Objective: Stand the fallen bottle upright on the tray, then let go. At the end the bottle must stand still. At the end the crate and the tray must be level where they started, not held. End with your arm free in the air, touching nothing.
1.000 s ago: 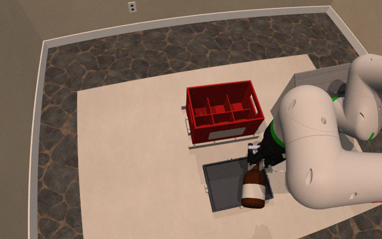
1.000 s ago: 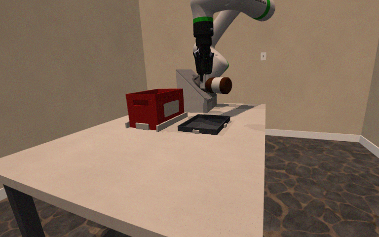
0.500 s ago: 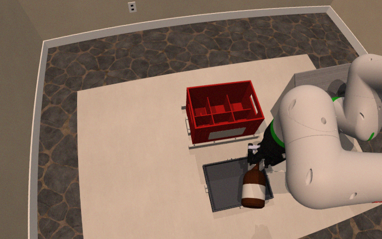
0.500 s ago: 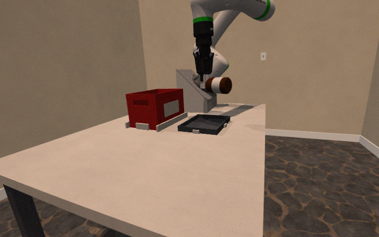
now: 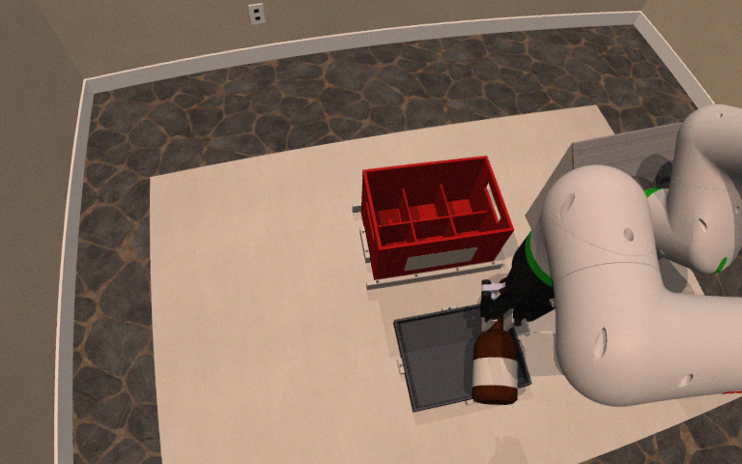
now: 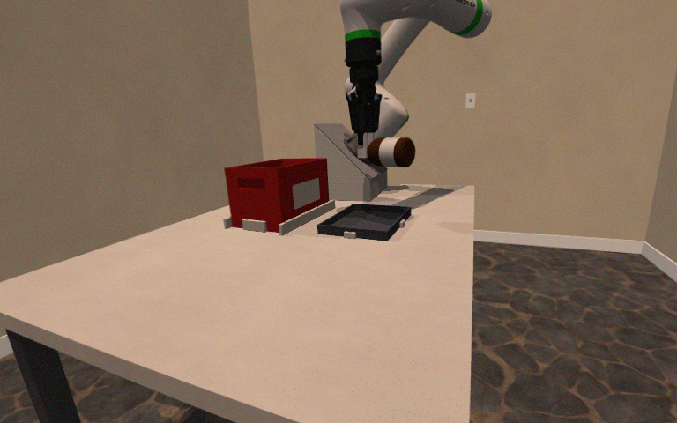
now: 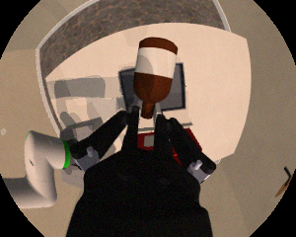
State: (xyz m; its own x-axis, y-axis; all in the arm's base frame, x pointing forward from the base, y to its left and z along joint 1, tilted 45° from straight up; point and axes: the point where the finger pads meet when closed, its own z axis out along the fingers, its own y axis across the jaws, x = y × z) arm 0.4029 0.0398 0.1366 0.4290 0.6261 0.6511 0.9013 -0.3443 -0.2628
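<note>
My gripper is now 2 cm short of the brown bottle, 5 cm to the right of it and 2 cm above it. Round my hand: red crate: 1 cm behind, 27 cm to the right, 14 cm below; then dark grey tray: 2 cm ahead, 21 cm below.
</note>
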